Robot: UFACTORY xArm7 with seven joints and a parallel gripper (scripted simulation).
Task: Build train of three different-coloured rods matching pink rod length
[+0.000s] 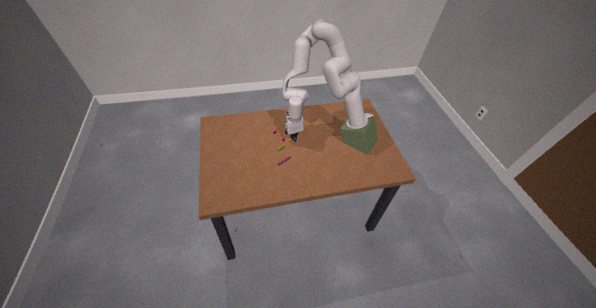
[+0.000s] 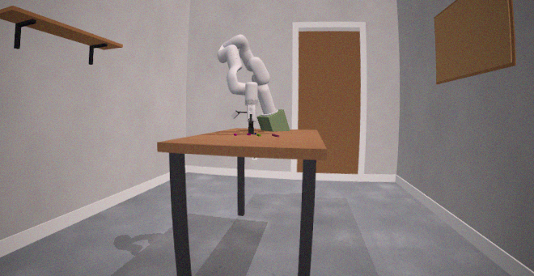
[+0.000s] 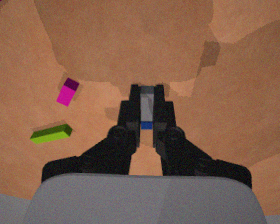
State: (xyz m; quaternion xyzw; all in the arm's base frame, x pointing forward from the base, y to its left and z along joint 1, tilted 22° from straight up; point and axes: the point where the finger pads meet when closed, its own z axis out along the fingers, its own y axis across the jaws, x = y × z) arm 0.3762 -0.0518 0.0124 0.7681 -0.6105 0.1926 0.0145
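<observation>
My hand is 20 mm above the grey rod. Also, from my hand: lime rod: 90 mm ahead, 70 mm to the left, 20 mm below; pink rod: 90 mm ahead, 160 mm to the left, 20 mm below; blue rod: 20 mm to the left, 20 mm below.
</observation>
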